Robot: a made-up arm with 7 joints.
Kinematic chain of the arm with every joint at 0, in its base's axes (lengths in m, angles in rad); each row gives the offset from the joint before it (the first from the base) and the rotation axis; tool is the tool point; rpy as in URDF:
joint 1: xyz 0 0 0.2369 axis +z
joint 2: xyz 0 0 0 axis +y
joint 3: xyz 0 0 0.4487 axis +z
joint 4: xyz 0.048 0 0 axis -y
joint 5: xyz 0.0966 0 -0.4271 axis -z
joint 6: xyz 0 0 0 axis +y
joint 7: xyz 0.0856 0 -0.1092 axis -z
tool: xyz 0 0 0 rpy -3.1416 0 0
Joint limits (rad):
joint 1: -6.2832..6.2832
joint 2: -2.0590..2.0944
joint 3: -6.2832..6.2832
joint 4: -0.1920..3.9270
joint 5: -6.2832..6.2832
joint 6: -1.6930..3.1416
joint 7: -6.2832..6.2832
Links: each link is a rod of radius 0.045 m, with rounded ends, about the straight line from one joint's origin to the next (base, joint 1, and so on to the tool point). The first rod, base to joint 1, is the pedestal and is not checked.
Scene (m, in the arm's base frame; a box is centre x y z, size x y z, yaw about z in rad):
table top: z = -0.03
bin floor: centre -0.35 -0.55 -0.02 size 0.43 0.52 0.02 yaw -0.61
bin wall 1: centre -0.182 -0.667 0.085 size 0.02 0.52 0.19 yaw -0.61
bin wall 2: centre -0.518 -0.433 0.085 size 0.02 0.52 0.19 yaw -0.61
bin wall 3: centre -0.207 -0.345 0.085 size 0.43 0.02 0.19 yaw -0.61
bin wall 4: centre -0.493 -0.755 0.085 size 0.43 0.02 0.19 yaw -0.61
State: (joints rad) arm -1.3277 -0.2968 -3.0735 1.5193 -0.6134 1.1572 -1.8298
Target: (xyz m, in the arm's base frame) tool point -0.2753 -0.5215 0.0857
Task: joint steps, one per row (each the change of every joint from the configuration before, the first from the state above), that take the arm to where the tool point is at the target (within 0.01 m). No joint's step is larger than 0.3 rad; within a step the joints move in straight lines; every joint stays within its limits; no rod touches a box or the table.
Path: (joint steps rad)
1: 0.2890 -0.0377 0.2115 -0.0925 0.0194 -0.0114 0.0000
2: 0.2889 -0.0378 0.2116 -0.0925 0.0194 -0.0114 0.0000
3: 0.2890 -0.0377 0.2115 -0.0924 0.0194 -0.0114 0.0000
4: 0.2889 -0.0378 0.2116 -0.0925 0.0194 -0.0114 0.0000
5: 0.2890 -0.0377 0.2115 -0.0925 0.0194 -0.0114 0.0000
6: 0.0667 -0.2239 -0.0992 0.0038 -0.0138 -0.0495 0.0000
7: 0.0668 -0.2239 -0.0991 0.0037 -0.0138 -0.0494 0.0000

